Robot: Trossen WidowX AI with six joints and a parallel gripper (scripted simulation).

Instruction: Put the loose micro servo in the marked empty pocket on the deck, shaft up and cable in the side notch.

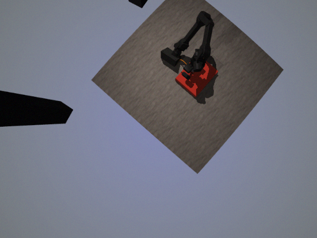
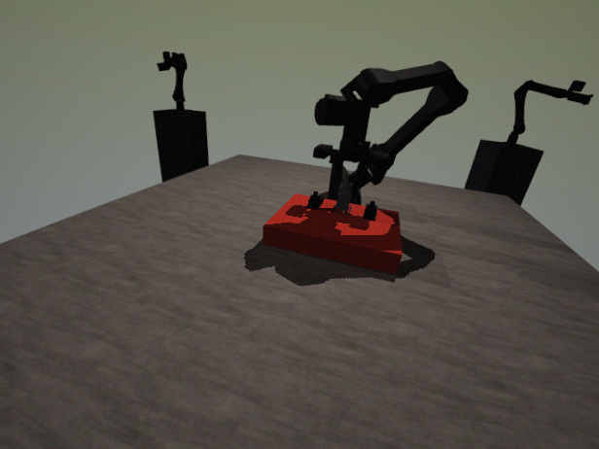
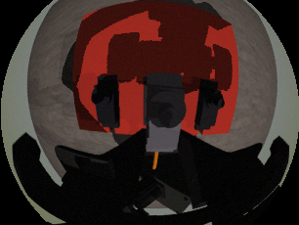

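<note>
The red deck is 120 mm ahead of my gripper tip, 20 mm to the right of it and 80 mm below it.
</note>
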